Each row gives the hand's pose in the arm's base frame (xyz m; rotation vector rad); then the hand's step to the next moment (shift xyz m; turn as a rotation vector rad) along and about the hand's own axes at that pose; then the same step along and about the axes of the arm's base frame.
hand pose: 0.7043 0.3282 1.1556 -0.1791 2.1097 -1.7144
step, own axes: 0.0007 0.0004 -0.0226 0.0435 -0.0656 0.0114
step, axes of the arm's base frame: -0.0095 0.0203 0.0030 -0.0453 -0.0410 0.0510
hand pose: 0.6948 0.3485 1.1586 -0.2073 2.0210 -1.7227
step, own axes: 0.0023 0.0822 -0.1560 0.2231 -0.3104 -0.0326
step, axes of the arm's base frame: -0.0560 0.1543 -0.0643 -0.2678 -0.1239 0.2452
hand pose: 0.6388 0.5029 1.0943 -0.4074 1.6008 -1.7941
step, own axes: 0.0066 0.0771 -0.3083 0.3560 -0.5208 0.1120
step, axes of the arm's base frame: -0.1806 0.2245 -0.1343 -0.3293 -0.3196 0.4471
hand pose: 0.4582 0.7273 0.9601 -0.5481 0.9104 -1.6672
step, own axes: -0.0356 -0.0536 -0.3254 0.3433 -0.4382 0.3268
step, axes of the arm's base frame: -0.2655 0.1327 -0.1481 -0.1154 -0.3774 0.5108
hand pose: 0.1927 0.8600 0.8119 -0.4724 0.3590 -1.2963
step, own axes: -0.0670 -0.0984 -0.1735 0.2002 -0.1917 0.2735
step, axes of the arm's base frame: -0.1854 0.0226 -0.0968 0.0276 -0.1964 0.3351
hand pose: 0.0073 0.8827 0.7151 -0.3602 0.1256 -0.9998
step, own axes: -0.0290 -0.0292 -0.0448 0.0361 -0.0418 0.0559
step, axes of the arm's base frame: -0.0509 -0.0005 -0.0333 0.0010 -0.0374 0.0691
